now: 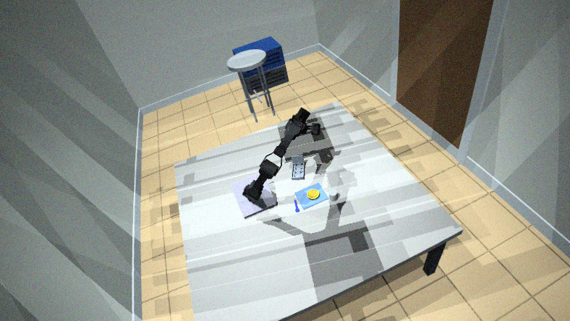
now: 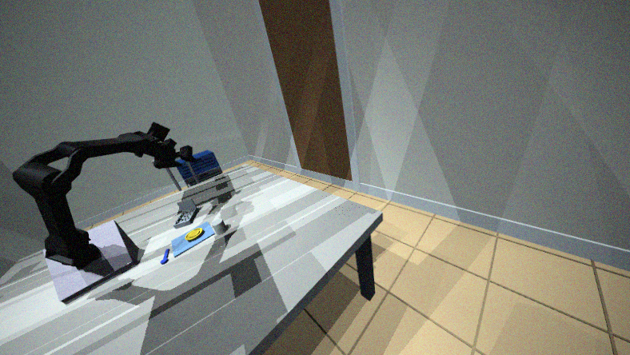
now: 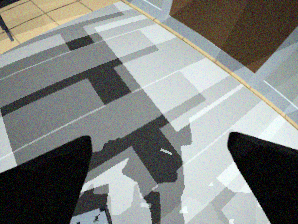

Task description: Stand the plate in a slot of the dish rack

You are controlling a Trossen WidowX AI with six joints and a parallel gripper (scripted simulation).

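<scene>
My gripper tip is 15 cm past the yellow plate, 23 cm to the left of it and 24 cm above it. The rest, counted from my gripper tip: white cup: 7 cm behind, 31 cm to the right, 23 cm below; then light blue cloth: 16 cm behind, 22 cm to the right, 25 cm below; then grey dish rack: 13 cm behind, 2 cm to the right, 23 cm below.
</scene>
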